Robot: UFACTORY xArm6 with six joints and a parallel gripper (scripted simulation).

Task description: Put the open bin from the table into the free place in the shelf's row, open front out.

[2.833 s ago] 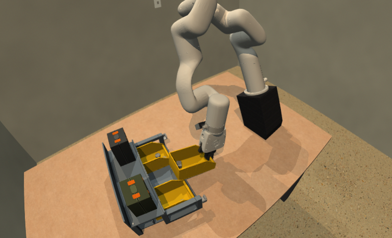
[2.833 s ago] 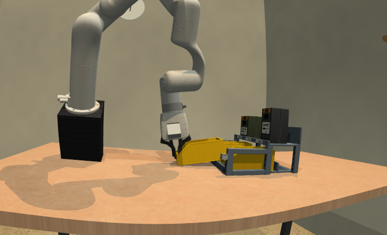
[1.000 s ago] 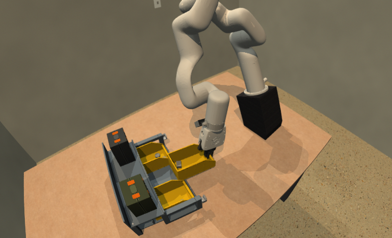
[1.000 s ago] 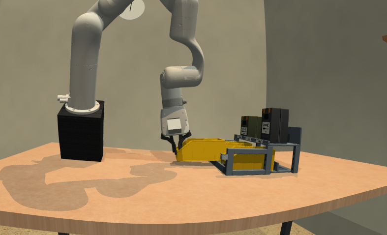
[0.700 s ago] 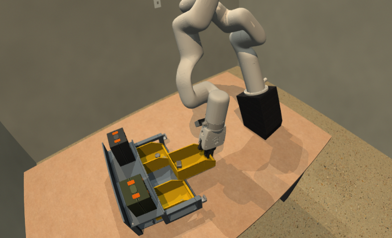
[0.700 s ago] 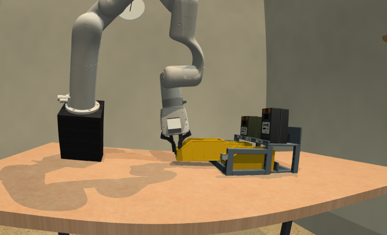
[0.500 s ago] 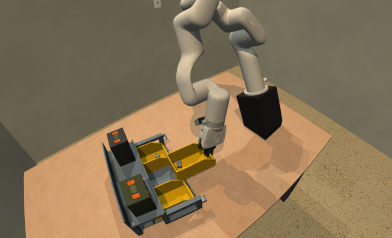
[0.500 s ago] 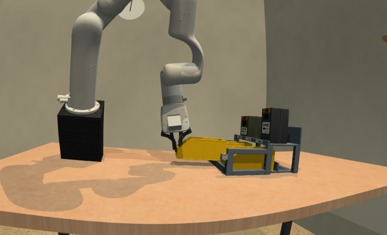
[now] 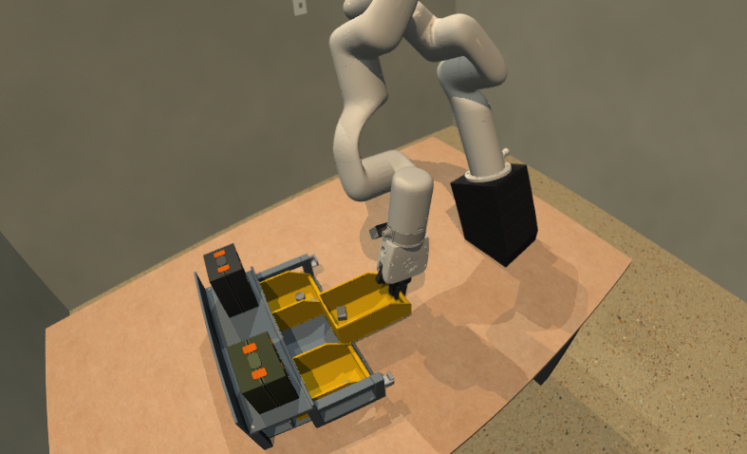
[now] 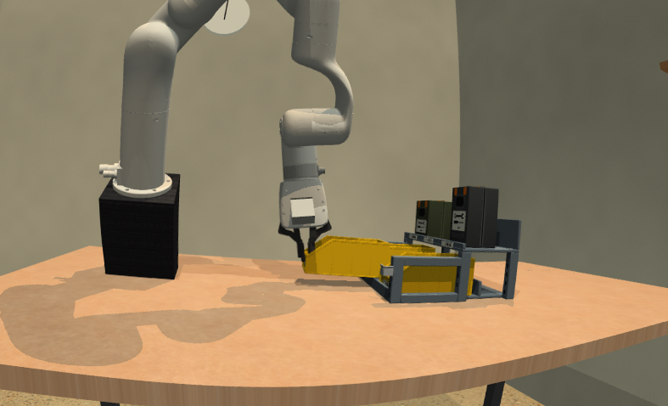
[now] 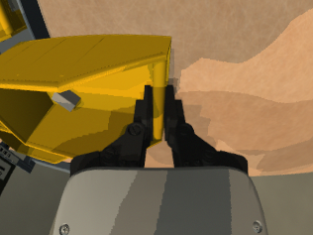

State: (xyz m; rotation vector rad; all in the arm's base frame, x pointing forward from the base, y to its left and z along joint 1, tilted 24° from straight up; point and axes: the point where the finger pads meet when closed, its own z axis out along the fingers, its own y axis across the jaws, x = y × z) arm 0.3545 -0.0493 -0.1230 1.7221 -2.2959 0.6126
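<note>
The shelf lip is 14 cm ahead of my hand, 4 cm to the right of it and 6 cm below it. The rest, counted from my hand: black box (28 cm ahead, 21 cm to the right, 9 cm above); olive box (35 cm ahead, 1 cm to the left, 8 cm above).
</note>
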